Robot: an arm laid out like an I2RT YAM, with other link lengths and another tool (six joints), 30 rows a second.
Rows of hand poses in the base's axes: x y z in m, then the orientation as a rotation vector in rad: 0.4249, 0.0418, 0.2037, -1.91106, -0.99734, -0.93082; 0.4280, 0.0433, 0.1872, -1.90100, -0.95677, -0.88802; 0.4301, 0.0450, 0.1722, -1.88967, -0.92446, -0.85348; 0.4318, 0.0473, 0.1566, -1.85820, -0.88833, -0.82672; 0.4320, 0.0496, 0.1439, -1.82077, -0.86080, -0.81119; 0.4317, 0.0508, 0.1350, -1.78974, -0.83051, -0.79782; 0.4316, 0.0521, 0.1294, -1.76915, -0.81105, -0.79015; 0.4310, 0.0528, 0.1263, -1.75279, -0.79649, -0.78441; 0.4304, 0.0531, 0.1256, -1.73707, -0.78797, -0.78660; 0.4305, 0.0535, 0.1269, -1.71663, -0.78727, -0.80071; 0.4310, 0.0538, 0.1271, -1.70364, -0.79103, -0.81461; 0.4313, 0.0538, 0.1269, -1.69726, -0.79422, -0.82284; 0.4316, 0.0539, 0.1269, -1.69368, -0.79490, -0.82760; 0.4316, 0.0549, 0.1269, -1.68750, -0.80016, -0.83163; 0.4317, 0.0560, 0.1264, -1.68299, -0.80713, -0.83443; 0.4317, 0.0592, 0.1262, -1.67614, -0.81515, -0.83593; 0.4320, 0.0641, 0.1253, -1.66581, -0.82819, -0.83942; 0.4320, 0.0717, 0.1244, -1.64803, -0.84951, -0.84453; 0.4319, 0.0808, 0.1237, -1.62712, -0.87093, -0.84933; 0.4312, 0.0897, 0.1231, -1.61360, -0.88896, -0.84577; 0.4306, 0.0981, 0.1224, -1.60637, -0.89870, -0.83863; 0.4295, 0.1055, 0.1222, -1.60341, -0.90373, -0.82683; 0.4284, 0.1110, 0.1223, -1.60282, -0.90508, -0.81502; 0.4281, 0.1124, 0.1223, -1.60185, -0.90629, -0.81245
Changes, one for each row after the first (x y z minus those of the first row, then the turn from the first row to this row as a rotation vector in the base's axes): 0.0031, 0.0015, -0.0165, 0.02526, 0.04736, 0.00364; 0.0052, 0.0032, -0.0315, 0.04747, 0.08549, 0.00819; 0.0069, 0.0055, -0.0471, 0.08782, 0.11915, 0.01822; 0.0071, 0.0078, -0.0598, 0.12953, 0.14084, 0.03095; 0.0068, 0.0090, -0.0687, 0.16795, 0.16246, 0.03776; 0.0067, 0.0103, -0.0743, 0.19326, 0.17566, 0.04199; 0.0061, 0.0110, -0.0774, 0.21295, 0.18549, 0.04562; 0.0055, 0.0113, -0.0781, 0.22996, 0.18681, 0.04873; 0.0056, 0.0117, -0.0768, 0.24799, 0.17551, 0.05347; 0.0061, 0.0120, -0.0766, 0.25775, 0.16273, 0.05660; 0.0064, 0.0120, -0.0768, 0.26196, 0.15479, 0.05823; 0.0067, 0.0121, -0.0768, 0.26491, 0.15071, 0.05849; 0.0067, 0.0131, -0.0768, 0.26740, 0.14499, 0.06288; 0.0068, 0.0142, -0.0773, 0.26755, 0.13953, 0.06780; 0.0068, 0.0174, -0.0775, 0.26881, 0.13442, 0.07508; 0.0071, 0.0223, -0.0784, 0.27028, 0.12533, 0.08601; 0.0071, 0.0299, -0.0793, 0.27315, 0.11076, 0.10455; 0.0070, 0.0390, -0.0800, 0.27815, 0.09599, 0.12491; 0.0063, 0.0479, -0.0806, 0.27831, 0.08947, 0.14311; 0.0057, 0.0563, -0.0813, 0.27776, 0.08981, 0.15517; 0.0046, 0.0637, -0.0815, 0.27602, 0.09610, 0.16453; 0.0035, 0.0692, -0.0814, 0.27446, 0.10425, 0.17071; 0.0032, 0.0706, -0.0814, 0.27425, 0.10554, 0.17298
